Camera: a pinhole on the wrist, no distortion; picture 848 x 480 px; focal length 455.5 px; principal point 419.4 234.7 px. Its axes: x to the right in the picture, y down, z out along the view. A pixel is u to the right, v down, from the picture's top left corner.
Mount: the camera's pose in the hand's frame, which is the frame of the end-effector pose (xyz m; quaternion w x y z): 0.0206 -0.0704 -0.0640 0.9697 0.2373 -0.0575 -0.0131
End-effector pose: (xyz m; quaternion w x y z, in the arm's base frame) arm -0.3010 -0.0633 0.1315 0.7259 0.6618 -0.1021 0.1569
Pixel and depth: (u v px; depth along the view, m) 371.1 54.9 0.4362
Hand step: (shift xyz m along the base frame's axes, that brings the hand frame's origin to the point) 0.0957 -0.2727 -0.3937
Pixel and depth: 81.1 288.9 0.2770
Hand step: -0.1338 -0.2041 -0.2053
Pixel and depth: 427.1 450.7 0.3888
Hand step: 0.0350 -0.3698 -0.0486
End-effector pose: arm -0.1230 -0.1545 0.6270 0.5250 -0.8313 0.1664 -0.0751
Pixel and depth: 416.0 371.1 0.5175
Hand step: 0.1308 0.4752 -0.0476
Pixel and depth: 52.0 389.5 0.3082
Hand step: -0.1555 0.3297 0.0076
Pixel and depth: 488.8 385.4 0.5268
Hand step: 0.2139 0.4646 -0.0706
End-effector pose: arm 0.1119 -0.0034 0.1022 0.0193 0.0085 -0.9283 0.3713
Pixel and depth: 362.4 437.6 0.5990
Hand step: 0.1108 -0.4747 -0.3521
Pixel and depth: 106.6 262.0 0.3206
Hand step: 0.2353 -0.2771 -0.0275
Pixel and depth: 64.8 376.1 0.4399
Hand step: 0.3648 -0.3374 -0.1776
